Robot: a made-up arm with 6 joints.
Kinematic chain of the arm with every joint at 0, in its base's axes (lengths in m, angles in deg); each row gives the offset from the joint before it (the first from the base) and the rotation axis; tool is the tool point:
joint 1: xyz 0 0 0.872 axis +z
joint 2: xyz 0.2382 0 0 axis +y
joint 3: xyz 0 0 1.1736 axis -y
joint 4: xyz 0 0 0.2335 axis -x
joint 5: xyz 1.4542 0 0 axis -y
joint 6: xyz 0.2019 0 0 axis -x
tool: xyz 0 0 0
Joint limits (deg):
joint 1: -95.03..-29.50
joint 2: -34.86..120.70
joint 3: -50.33..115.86
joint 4: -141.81..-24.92
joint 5: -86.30..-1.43
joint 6: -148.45..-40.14
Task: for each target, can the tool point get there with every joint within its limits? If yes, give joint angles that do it. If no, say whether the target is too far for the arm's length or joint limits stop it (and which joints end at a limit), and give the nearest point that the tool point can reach.
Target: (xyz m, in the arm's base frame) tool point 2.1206 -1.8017 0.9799
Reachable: yes | joints -43.02 58.54 32.96 -79.69 -40.70 -113.01
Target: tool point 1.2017 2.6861 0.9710
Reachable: no: joint limits stop it (at a limit: joint 1, joint 2, joint 3, joint 4) | nearest point 0.2912 1.8901 2.2136 | short by 1.734 m
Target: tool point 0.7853 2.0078 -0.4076
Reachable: no: joint limits stop it (at a limit: joint 1, joint 2, joint 3) | nearest point 0.0905 0.3374 -0.2068 | short by 1.820 m
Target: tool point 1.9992 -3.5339 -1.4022
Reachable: no: too far | nearest point 1.3223 -2.3374 -0.5836 | short by 1.600 m
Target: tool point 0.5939 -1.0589 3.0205
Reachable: yes | joints -63.43 -16.50 14.14 -71.13 -17.51 -106.67
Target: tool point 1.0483 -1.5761 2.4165
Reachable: yes | joints -57.05 1.55 7.46 -35.73 -10.97 -132.82
